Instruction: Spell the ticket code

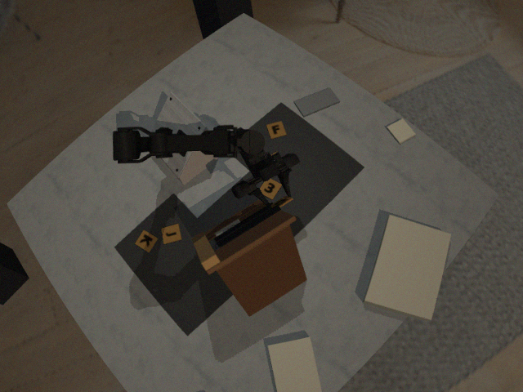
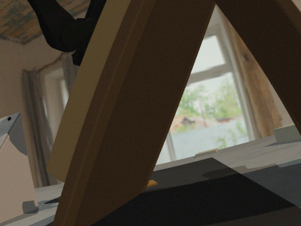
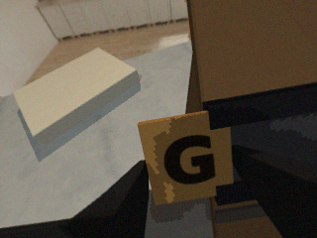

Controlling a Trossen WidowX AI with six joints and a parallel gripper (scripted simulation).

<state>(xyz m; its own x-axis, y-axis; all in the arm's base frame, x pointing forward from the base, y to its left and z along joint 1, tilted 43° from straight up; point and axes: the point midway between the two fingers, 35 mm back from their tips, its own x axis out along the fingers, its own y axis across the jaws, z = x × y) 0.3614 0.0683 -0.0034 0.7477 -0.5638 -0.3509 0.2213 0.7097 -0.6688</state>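
The white ticket is 80 mm behind my gripper tip, 130 mm to the right of it and 80 mm below it. From my gripper tip the other things lie so: cream block 370 mm ahead, 150 mm to the left, 160 mm below; dark mat 180 mm behind, 50 mm to the right, 180 mm below; cream pad 60 mm ahead, 530 mm to the left, 170 mm below.
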